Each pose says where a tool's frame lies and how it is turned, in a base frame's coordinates. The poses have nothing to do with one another.
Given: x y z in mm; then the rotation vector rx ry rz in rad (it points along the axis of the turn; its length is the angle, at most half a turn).
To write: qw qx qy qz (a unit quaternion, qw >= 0); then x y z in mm. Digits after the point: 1 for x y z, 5 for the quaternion.
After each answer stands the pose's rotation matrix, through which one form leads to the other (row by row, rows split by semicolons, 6 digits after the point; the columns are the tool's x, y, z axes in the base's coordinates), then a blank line. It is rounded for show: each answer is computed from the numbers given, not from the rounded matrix.
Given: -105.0, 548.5, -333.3, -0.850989, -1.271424, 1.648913
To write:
0.43147, -0.34130, -0.50992, 0.66131, -105.0, 548.5, -333.3
-0.394706 -0.222600 -0.891435; 0.918737 -0.107642 -0.379915; -0.011386 -0.968949 0.246998

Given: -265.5, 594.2, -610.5, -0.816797, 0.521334, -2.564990
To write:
0.19851, -0.29196, 0.18635, -0.91686, -265.5, 594.2, -610.5
-0.750702 0.255193 0.609363; -0.472824 -0.851735 -0.225798; 0.461393 -0.457629 0.760061

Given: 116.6, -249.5, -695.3, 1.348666, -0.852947, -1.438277
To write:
0.47649, 0.55194, -0.34907, -0.58861, 116.6, -249.5, -695.3
0.063369 0.175612 -0.982418; -0.946272 -0.302211 -0.115059; -0.317103 0.936925 0.147025

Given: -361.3, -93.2, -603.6, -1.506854, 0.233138, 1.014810
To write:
0.60915, -0.65244, 0.10094, 0.43939, -361.3, -93.2, -603.6
0.593487 -0.667035 -0.450375; 0.403595 -0.237489 0.883578; -0.696337 -0.706161 0.128265

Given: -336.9, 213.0, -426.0, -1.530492, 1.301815, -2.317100
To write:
0.03732, -0.49868, 0.42417, -0.75498, -336.9, 213.0, -426.0
-0.499846 -0.366701 0.784656; -0.479408 -0.637370 -0.603264; 0.721333 -0.677709 0.142787

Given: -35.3, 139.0, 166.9, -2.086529, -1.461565, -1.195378
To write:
0.16306, -0.73155, -0.51244, -0.41911, -35.3, 139.0, 166.9
0.123514 0.886424 0.446090; 0.613072 -0.421645 0.668100; 0.780312 0.190965 -0.595522

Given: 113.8, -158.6, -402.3, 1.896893, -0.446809, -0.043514
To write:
0.56146, 0.80526, -0.18968, -0.01847, 113.8, -158.6, -402.3
0.927363 -0.284735 -0.242743; -0.326221 -0.297567 -0.897237; 0.183243 0.911252 -0.368840

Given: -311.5, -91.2, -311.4, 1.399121, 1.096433, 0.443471
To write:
0.60898, 0.60575, 0.47470, 0.19200, -311.5, -91.2, -311.4
0.475587 0.341252 0.810780; 0.808953 0.192402 -0.555496; -0.345560 0.920070 -0.184553

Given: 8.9, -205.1, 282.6, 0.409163, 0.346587, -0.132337
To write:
0.96211, 0.20199, 0.17110, -0.06533, 8.9, -205.1, 282.6
0.932914 0.194832 0.302840; -0.056590 0.909863 -0.411032; -0.355625 0.366319 0.859849

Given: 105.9, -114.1, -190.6, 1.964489, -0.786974, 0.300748
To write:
0.48121, 0.80564, -0.32274, 0.12334, 105.9, -114.1, -190.6
0.761252 -0.638731 -0.111880; -0.401325 -0.328548 -0.854982; 0.509346 0.695758 -0.506447

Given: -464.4, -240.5, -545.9, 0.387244, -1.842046, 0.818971
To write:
0.51792, 0.16137, -0.76762, 0.34128, -464.4, -240.5, -545.9
-0.411433 -0.601262 -0.684986; 0.105769 0.714969 -0.691110; 0.905282 -0.356796 -0.230567

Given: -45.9, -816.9, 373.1, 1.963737, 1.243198, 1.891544
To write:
0.07242, 0.65360, 0.41378, 0.62957, -45.9, -816.9, 373.1
-0.135134 0.449697 0.882899; 0.632075 -0.647087 0.426332; 0.763033 0.615671 -0.196799

